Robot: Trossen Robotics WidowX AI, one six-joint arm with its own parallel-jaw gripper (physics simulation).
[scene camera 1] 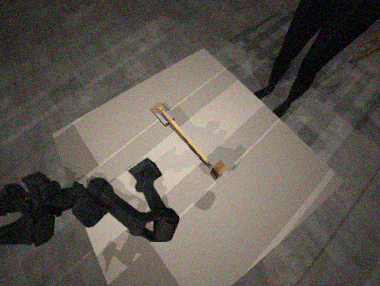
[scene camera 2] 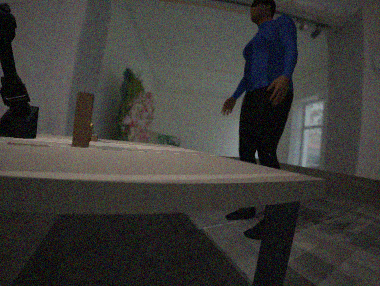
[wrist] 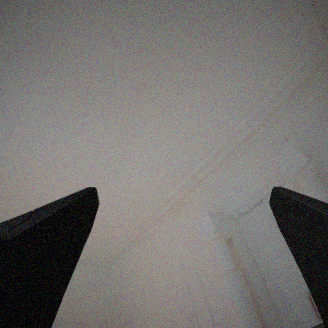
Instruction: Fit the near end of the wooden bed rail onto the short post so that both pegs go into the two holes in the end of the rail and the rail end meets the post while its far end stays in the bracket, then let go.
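Frame: origin at the arm's base, x ahead, y left, z up, level; centimetres.
Where they show: gripper, fingertip midpoint: (wrist: 185,196); arm's base, link origin: (scene camera 1: 147,172) (scene camera 2: 21,113).
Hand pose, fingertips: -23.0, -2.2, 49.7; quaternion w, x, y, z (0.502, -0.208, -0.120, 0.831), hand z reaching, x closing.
Each offset is from my fingertips to the top centre of the thing, as dx, dy, dz. "*": to the spot under its first point. Level surfaces: height alone.
The wooden bed rail (scene camera 1: 187,137) runs diagonally across the table. Its far end lies at the bracket (scene camera 1: 163,118), beside a brown block {+52.8, +28.1, -56.4} (scene camera 1: 158,108). Its near end is close to the short brown post {* +49.2, -22.3, -41.8} (scene camera 1: 219,168) (scene camera 2: 83,120); whether they touch, and how the pegs and holes line up, is too small to tell. In the second scene view a small light-brown piece shows beside the upright post. My gripper (wrist: 185,196) is open with nothing between its fingers. In the first scene view it is at the left edge, partly cut off, well away from rail and post.
The arm's black base (scene camera 1: 145,170) (scene camera 2: 20,122) stands on the pale table {dz -59.8} (scene camera 1: 280,200) (scene camera 2: 200,170), left of the rail, and its elbow (scene camera 1: 165,225) bends toward the lower middle. A person (scene camera 1: 310,50) (scene camera 2: 265,90) stands beyond the table edge. The wrist view faces a blurred pale surface.
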